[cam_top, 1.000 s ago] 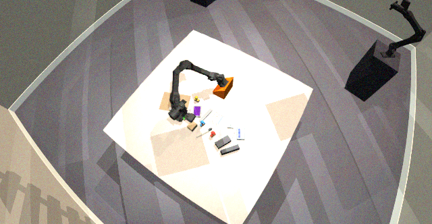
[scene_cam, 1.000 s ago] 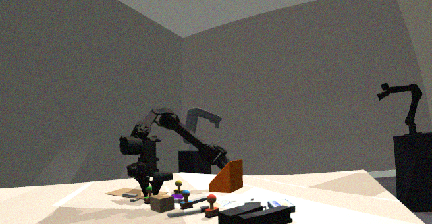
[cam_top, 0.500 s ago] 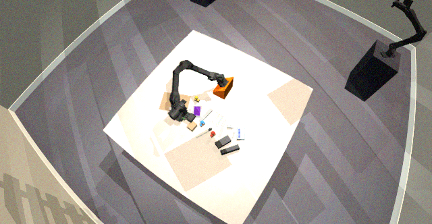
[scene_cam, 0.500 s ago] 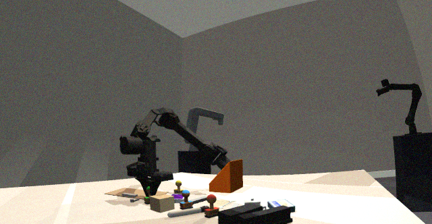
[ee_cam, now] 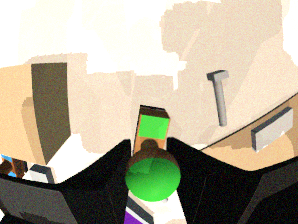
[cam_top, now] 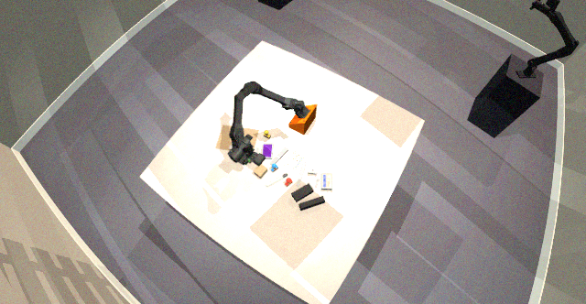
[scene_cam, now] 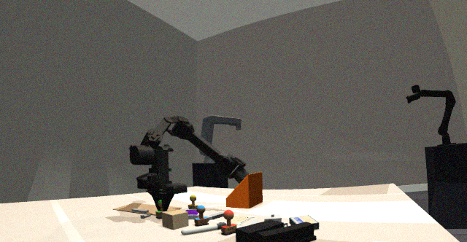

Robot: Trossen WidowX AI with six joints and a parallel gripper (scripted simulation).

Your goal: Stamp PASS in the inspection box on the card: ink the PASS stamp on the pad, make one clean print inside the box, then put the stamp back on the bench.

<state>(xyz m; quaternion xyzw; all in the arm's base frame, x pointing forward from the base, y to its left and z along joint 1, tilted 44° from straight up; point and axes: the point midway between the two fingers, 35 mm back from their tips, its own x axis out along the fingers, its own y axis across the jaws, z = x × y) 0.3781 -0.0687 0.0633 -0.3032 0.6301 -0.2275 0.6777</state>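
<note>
My gripper tip is 100 mm past the ink pad, 40 mm to the right of it and 20 mm above it. Round my gripper tip: blue-knobbed stamp: 140 mm to the left, 40 mm behind, 10 mm below; tan block: 90 mm to the left, 20 mm ahead; green-knobbed stamp: right at my gripper tip.
</note>
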